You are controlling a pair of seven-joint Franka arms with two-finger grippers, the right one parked.
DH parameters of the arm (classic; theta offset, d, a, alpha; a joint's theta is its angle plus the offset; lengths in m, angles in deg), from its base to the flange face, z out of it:
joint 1: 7.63 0.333 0 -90
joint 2: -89.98 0 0 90
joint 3: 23.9 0.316 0.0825 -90
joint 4: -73.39 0 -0.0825 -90
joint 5: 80.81 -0.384 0 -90
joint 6: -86.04 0 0.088 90
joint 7: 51.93 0.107 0 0
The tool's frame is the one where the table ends.
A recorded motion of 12 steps. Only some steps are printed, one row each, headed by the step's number.
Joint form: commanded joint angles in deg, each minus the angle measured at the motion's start. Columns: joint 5, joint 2, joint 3, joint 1, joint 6, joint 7, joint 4.
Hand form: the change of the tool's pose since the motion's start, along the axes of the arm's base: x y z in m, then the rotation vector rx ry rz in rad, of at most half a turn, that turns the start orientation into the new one. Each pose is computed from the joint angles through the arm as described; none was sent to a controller.
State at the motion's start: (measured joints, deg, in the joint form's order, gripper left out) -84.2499 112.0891 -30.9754 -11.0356 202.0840 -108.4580 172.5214
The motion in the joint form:
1: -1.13 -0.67 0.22 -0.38 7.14 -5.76 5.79
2: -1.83 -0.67 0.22 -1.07 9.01 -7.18 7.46
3: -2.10 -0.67 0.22 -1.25 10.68 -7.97 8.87
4: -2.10 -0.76 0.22 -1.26 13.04 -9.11 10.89
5: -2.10 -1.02 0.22 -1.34 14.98 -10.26 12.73
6: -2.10 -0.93 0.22 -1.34 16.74 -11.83 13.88
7: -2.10 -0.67 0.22 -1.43 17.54 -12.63 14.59
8: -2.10 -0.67 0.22 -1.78 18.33 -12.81 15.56
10: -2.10 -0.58 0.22 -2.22 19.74 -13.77 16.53
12: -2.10 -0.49 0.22 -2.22 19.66 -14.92 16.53
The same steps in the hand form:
1: -0.0124 -0.0016 -0.0276 0.0144 -0.0402 0.0801
2: -0.0182 -0.0085 -0.0377 0.0226 -0.0466 0.0833
3: -0.0224 -0.0103 -0.0460 0.0241 -0.0521 0.0890
4: -0.0283 -0.0103 -0.0567 0.0210 -0.0593 0.1061
5: -0.0345 -0.0109 -0.0647 0.0188 -0.0655 0.1226
6: -0.0376 -0.0110 -0.0715 0.0157 -0.0744 0.1484
7: -0.0405 -0.0118 -0.0782 0.0157 -0.0715 0.1599
8: -0.0452 -0.0150 -0.0840 0.0156 -0.0684 0.1559
10: -0.0492 -0.0195 -0.0898 0.0126 -0.0741 0.1638
12: -0.0495 -0.0194 -0.0908 0.0144 -0.0717 0.1838

